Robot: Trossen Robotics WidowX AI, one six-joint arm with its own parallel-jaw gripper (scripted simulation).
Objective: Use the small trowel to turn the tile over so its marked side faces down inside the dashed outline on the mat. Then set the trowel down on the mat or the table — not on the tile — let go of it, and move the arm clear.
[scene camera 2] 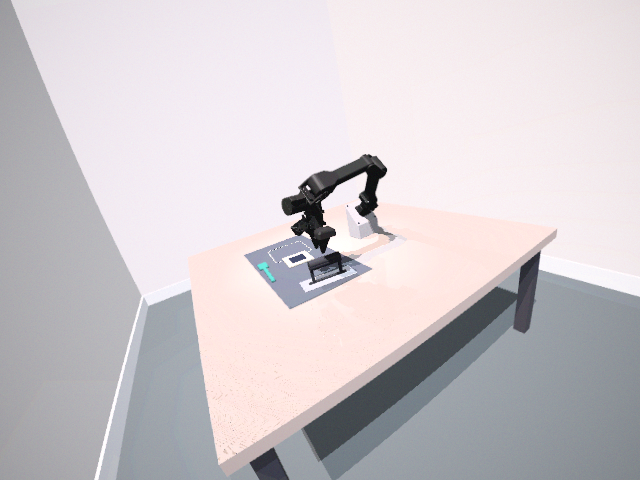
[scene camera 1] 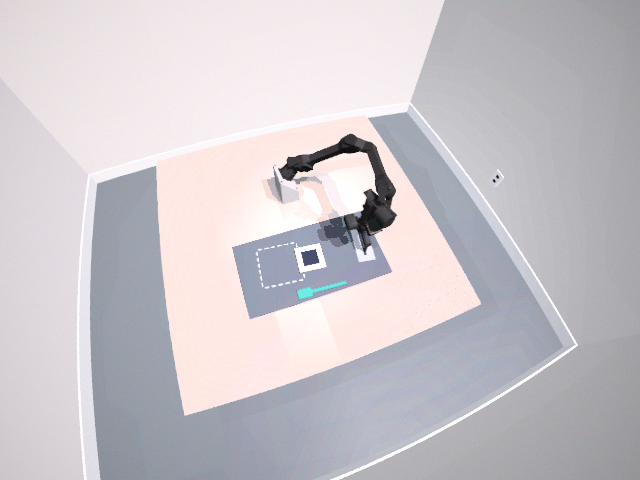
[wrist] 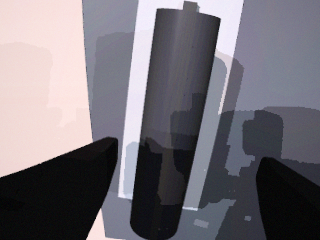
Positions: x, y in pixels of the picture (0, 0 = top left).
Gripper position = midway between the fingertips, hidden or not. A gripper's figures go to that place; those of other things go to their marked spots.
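Mat [scene camera 2: 287, 286], 96 cm from the lens. My gripper [scene camera 2: 320, 250], 90 cm from the lens.
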